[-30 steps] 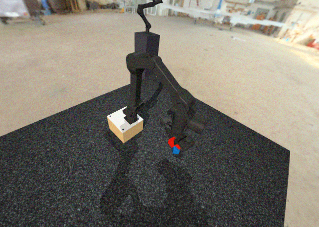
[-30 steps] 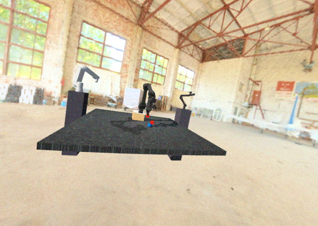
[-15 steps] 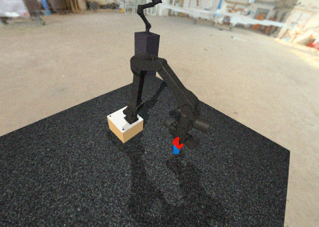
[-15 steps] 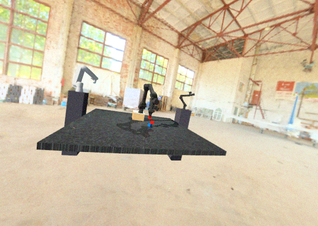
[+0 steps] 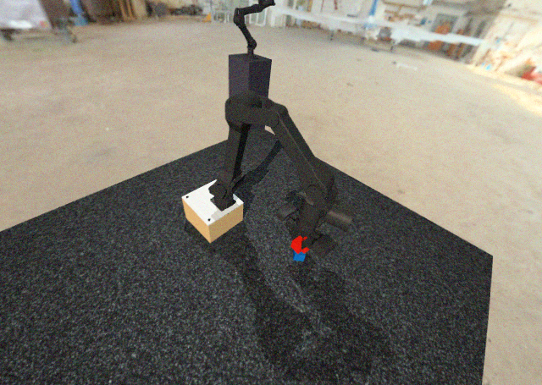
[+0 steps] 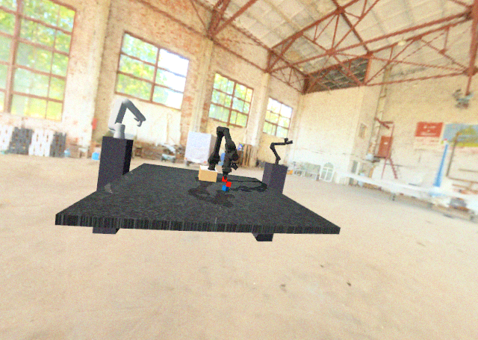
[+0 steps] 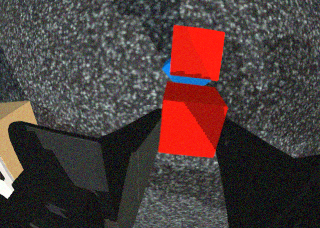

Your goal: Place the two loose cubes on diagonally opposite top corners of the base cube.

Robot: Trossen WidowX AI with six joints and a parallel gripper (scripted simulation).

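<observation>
Now: the blue cube 20 mm to the left of my gripper tip and 70 mm below it.
</observation>
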